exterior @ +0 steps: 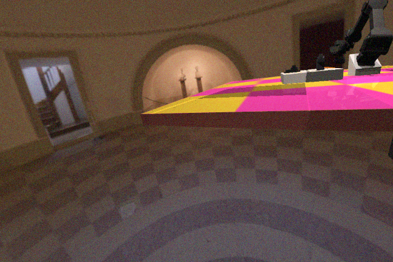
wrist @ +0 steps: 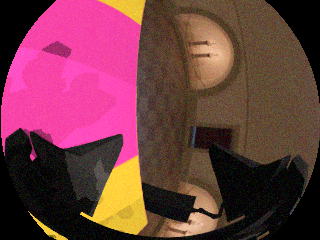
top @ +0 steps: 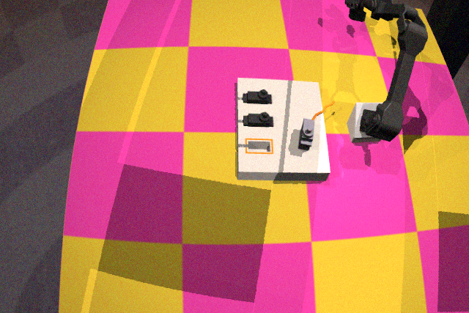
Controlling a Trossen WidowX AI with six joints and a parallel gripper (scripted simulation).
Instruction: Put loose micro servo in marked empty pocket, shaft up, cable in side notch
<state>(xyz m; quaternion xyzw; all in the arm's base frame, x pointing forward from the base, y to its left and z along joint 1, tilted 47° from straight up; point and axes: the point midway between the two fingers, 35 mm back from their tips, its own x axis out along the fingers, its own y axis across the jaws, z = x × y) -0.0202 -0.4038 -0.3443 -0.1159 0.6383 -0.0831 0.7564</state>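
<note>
Right now the white deck is 240 mm ahead of my gripper tip, 570 mm to the left of it and 90 mm below it.
</note>
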